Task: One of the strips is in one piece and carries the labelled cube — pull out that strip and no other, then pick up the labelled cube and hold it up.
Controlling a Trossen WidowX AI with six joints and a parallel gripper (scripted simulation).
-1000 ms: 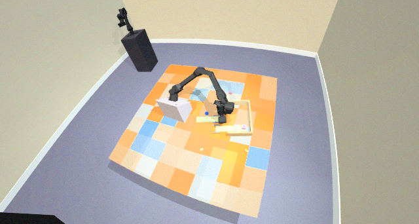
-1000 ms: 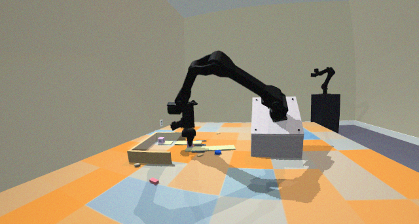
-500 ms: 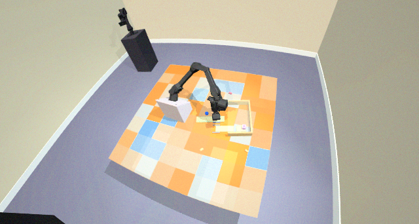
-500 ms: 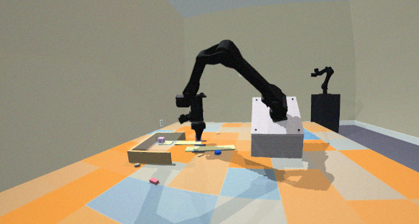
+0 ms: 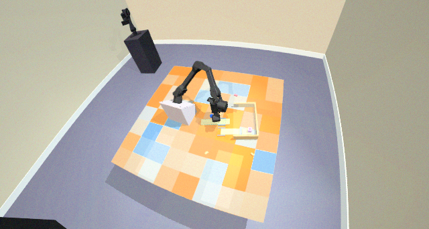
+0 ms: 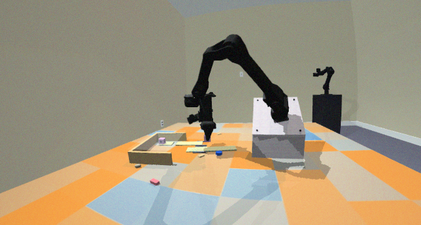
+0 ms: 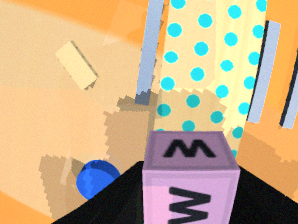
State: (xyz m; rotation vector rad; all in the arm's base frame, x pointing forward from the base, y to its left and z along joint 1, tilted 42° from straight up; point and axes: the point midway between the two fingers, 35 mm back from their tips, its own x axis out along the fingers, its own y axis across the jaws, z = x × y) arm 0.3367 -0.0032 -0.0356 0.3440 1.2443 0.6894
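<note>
My gripper tip is now 60 mm past the blue disc, 50 mm above it and 40 mm to the right of it. From my gripper tip the other things lie so: pink block 300 mm to the left, 120 mm ahead, 50 mm below.
</note>
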